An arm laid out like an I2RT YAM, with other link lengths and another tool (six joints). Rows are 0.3 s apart.
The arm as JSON. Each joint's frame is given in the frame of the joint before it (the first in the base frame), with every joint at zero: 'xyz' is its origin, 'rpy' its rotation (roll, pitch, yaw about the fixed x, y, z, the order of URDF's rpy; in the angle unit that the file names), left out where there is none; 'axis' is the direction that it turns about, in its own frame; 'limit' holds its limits. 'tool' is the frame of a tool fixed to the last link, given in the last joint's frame.
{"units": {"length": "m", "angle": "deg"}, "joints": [
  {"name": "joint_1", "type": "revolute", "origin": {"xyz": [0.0, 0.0, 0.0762]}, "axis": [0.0, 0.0, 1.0], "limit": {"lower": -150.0, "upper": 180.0}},
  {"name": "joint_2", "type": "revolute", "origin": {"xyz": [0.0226, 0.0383, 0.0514]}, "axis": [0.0, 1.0, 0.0], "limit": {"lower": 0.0, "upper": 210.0}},
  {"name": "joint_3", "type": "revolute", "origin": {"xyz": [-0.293, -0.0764, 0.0]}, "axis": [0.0, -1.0, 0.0], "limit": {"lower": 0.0, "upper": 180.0}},
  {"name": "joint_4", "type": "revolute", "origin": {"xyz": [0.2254, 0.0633, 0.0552]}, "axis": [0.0, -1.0, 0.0], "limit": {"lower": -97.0, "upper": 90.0}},
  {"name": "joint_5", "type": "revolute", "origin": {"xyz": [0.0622, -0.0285, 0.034]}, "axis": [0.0, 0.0, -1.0], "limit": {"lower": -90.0, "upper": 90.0}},
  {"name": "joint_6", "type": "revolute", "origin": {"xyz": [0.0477, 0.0, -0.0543]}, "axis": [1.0, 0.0, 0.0], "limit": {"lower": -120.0, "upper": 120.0}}
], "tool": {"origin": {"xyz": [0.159, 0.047, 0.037], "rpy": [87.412, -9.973, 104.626]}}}
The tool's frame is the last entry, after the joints.
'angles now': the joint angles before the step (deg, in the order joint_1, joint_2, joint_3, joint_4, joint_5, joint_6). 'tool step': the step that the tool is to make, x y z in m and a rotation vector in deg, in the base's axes. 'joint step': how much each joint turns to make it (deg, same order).
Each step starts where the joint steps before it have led.
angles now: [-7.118 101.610 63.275 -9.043 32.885 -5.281]
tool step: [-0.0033 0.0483 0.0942 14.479 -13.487 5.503]
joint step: [-0.352 -12.471 3.351 -7.829 -15.298 8.435]
